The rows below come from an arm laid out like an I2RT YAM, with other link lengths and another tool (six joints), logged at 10 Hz.
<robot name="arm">
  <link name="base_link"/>
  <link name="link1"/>
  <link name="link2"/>
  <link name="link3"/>
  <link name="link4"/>
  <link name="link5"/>
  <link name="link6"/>
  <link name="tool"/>
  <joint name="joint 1" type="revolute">
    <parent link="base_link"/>
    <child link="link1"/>
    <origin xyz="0 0 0.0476" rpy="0 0 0"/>
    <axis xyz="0 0 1"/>
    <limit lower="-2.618" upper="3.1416"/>
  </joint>
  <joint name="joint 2" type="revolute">
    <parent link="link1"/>
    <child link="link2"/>
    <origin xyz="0.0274 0.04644 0.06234" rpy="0 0 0"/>
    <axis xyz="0 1 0"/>
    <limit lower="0" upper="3.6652"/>
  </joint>
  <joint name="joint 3" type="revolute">
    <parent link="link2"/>
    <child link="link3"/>
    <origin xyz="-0.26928 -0.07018 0" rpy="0 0 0"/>
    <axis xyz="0 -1 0"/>
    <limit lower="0" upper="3.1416"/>
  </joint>
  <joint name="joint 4" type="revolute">
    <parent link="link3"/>
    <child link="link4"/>
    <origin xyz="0.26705 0.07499 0.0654" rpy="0 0 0"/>
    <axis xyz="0 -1 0"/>
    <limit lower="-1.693" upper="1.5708"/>
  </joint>
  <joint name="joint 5" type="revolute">
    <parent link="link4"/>
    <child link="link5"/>
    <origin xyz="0.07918 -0.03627 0.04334" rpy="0 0 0"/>
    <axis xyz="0 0 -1"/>
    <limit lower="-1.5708" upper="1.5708"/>
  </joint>
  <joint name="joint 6" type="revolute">
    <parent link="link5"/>
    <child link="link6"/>
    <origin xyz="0.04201 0 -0.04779" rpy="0 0 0"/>
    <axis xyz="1 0 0"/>
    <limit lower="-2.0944" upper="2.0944"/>
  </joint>
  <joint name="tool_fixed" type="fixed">
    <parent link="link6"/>
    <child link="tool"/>
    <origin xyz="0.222 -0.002 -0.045" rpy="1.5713 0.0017 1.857"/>
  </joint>
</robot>
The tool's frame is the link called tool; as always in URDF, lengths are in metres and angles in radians.
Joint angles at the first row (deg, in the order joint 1, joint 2, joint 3, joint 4, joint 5, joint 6):
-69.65, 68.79, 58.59, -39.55, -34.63, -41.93
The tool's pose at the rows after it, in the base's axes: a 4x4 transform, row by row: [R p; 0 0 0 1], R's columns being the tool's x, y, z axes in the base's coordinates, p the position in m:
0.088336 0.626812 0.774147 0.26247; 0.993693 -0.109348 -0.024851 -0.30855; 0.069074 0.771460 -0.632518 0.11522; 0 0 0 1
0.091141 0.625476 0.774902 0.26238; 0.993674 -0.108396 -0.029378 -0.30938; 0.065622 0.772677 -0.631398 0.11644; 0 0 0 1
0.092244 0.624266 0.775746 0.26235; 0.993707 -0.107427 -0.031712 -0.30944; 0.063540 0.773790 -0.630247 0.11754; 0 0 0 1
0.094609 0.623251 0.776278 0.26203; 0.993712 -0.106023 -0.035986 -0.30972; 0.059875 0.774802 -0.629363 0.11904; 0 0 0 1
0.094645 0.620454 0.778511 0.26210; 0.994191 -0.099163 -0.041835 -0.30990; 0.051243 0.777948 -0.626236 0.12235; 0 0 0 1
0.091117 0.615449 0.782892 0.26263; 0.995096 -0.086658 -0.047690 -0.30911; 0.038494 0.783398 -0.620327 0.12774; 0 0 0 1
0.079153 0.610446 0.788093 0.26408; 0.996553 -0.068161 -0.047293 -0.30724; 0.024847 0.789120 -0.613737 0.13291; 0 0 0 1
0.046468 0.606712 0.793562 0.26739; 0.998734 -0.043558 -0.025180 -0.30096; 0.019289 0.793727 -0.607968 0.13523; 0 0 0 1
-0.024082 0.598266 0.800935 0.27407; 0.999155 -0.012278 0.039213 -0.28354; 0.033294 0.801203 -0.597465 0.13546; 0 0 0 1
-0.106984 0.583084 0.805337 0.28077; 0.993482 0.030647 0.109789 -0.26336; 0.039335 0.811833 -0.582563 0.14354; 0 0 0 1
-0.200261 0.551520 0.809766 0.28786; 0.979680 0.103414 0.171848 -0.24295; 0.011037 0.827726 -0.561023 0.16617; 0 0 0 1
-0.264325 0.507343 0.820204 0.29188; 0.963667 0.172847 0.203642 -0.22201; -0.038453 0.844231 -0.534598 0.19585; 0 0 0 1
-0.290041 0.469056 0.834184 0.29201; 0.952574 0.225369 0.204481 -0.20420; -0.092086 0.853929 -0.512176 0.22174; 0 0 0 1
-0.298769 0.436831 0.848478 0.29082; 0.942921 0.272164 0.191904 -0.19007; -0.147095 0.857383 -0.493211 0.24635; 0 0 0 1
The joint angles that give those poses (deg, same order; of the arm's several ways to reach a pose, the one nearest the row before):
-69.65, 68.75, 58.59, -39.33, -34.55, -41.76
-69.65, 68.60, 58.59, -39.18, -34.44, -41.60
-69.65, 68.42, 58.59, -39.16, -34.41, -41.52
-69.65, 68.16, 58.59, -39.13, -34.30, -41.41
-69.65, 67.66, 58.59, -39.07, -34.31, -41.39
-69.65, 66.83, 58.59, -39.09, -34.50, -41.47
-69.65, 66.08, 58.59, -39.20, -35.05, -41.98
-69.65, 65.74, 58.59, -39.94, -36.51, -43.44
-69.65, 65.71, 58.78, -42.50, -39.92, -46.43
-69.65, 65.69, 60.34, -46.76, -43.77, -50.41
-69.65, 65.21, 63.68, -52.38, -47.94, -55.55
-69.65, 62.89, 66.63, -57.23, -51.35, -58.98
-69.65, 59.31, 68.12, -59.94, -53.30, -60.01
-69.65, 55.94, 69.71, -61.71, -54.46, -60.05

